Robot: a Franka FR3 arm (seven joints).
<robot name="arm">
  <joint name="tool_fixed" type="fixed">
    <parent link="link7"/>
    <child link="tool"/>
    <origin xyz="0 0 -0.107" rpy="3.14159 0 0"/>
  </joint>
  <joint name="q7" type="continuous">
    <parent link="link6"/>
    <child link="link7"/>
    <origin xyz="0.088 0 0" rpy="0 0 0"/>
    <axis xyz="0 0 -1"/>
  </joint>
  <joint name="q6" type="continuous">
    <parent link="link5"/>
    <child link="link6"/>
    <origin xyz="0 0 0" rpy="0 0 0"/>
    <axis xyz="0 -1 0"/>
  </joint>
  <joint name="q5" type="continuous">
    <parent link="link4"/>
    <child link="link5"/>
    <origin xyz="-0.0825 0 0.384" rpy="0 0 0"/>
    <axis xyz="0 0 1"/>
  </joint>
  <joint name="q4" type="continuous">
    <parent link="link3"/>
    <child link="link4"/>
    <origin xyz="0.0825 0 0" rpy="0 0 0"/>
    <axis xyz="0 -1 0"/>
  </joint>
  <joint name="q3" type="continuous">
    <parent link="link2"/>
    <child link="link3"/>
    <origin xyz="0 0 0.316" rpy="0 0 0"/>
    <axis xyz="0 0 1"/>
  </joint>
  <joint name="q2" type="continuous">
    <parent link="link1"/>
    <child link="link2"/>
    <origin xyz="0 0 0" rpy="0 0 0"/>
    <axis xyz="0 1 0"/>
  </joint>
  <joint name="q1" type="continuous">
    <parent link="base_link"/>
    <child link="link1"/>
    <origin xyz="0 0 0.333" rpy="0 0 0"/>
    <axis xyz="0 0 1"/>
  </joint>
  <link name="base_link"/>
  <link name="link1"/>
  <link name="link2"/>
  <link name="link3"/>
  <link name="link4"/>
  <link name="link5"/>
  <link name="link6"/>
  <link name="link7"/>
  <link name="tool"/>
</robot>
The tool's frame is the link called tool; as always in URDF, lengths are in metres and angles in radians. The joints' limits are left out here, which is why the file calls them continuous.
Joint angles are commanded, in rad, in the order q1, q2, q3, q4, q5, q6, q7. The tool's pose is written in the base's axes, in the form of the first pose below.
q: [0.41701, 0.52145, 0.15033, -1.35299, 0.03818, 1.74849, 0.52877]
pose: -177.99 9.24 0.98 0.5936 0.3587 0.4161
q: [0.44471, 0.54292, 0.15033, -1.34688, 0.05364, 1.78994, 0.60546]
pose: -177.05 8.72 -2.20 0.5894 0.3794 0.4074
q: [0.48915, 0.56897, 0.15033, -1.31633, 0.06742, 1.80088, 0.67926]
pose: -176.42 8.83 -4.19 0.5786 0.4095 0.4044
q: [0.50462, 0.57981, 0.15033, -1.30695, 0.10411, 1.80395, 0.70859]
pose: -175.07 10.27 -5.45 0.5728 0.4220 0.4019
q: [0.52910, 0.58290, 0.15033, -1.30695, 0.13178, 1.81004, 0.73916]
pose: -174.18 11.37 -6.14 0.5617 0.4381 0.4007
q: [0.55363, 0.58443, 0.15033, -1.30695, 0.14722, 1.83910, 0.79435]
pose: -173.15 11.21 -8.25 0.5531 0.4544 0.4022
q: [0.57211, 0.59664, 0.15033, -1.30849, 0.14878, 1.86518, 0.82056]
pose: -172.87 11.02 -8.95 0.5476 0.4663 0.3949
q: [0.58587, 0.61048, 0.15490, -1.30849, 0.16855, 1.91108, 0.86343]
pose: -171.20 11.15 -11.00 0.5438 0.4797 0.3894
